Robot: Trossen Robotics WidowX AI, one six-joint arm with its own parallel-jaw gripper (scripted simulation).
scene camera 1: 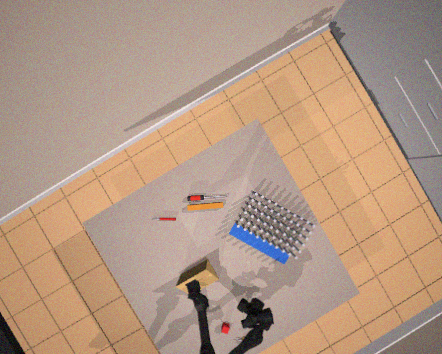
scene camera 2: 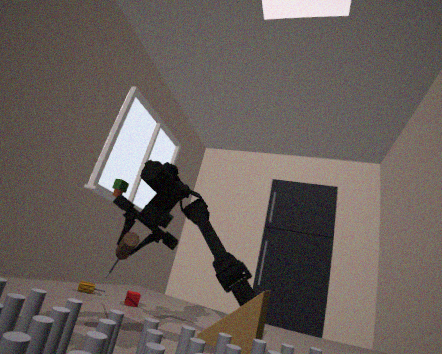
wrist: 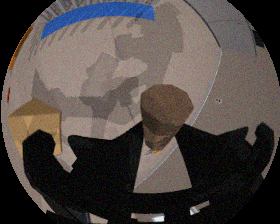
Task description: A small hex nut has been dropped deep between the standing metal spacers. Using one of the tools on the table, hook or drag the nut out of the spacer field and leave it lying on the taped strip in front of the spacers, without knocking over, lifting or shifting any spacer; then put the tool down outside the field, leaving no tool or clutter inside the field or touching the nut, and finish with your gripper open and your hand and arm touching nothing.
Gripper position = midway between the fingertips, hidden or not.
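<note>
My gripper [scene camera 2: 123, 249], visible. Gripper again [wrist: 158, 124].
</note>
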